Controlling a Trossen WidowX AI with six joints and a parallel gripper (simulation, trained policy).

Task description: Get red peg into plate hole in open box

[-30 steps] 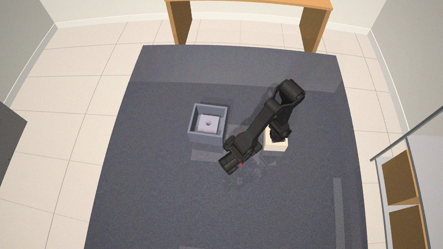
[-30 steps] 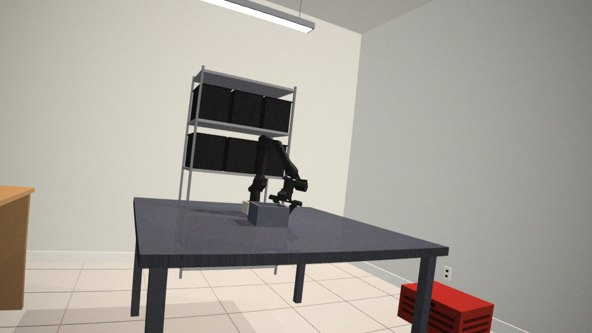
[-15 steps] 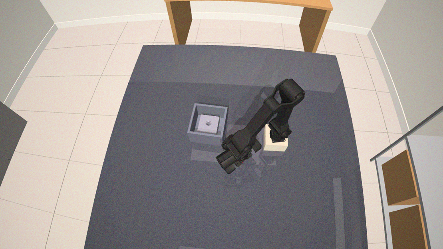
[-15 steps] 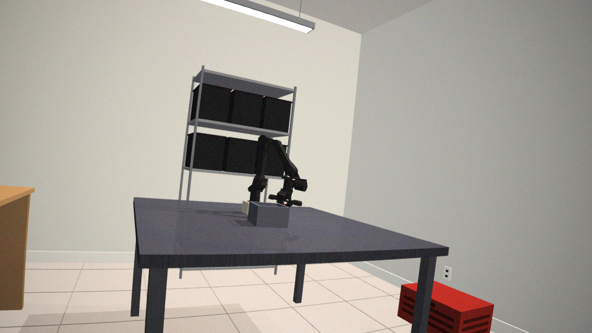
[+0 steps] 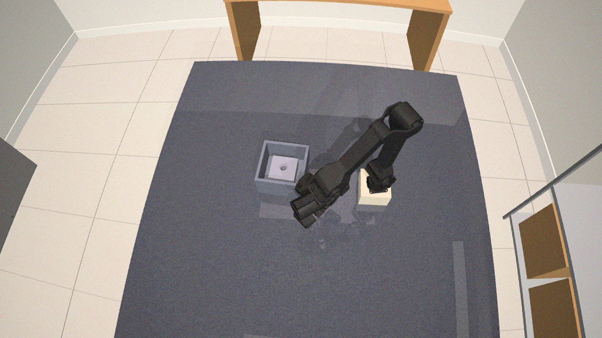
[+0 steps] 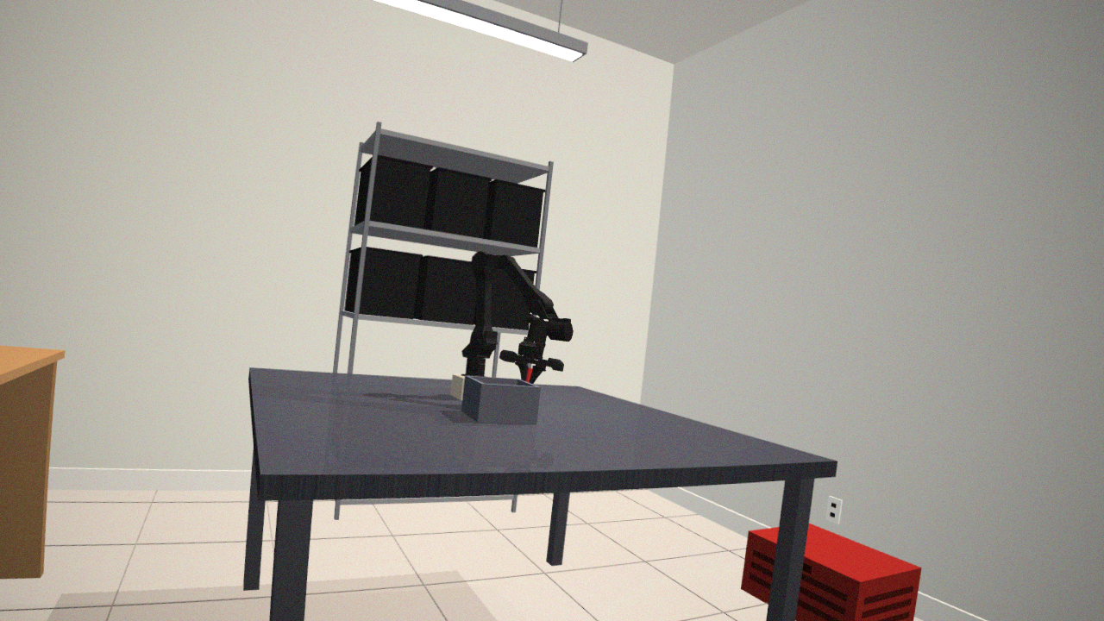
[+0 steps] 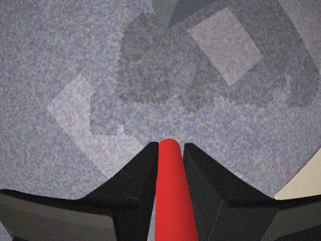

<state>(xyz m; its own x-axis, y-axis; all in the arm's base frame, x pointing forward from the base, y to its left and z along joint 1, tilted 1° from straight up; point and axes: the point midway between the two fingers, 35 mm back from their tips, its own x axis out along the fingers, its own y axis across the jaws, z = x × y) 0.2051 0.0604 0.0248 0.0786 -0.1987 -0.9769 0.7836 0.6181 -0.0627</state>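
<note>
My gripper tip is now 10 cm short of the pale plate, 16 cm to the left of it and 2 cm above it. Also, from my gripper tip: grey box 10 cm ahead, 16 cm to the right, 4 cm below; red peg 1 cm behind, 1 cm to the left, 2 cm above.
</note>
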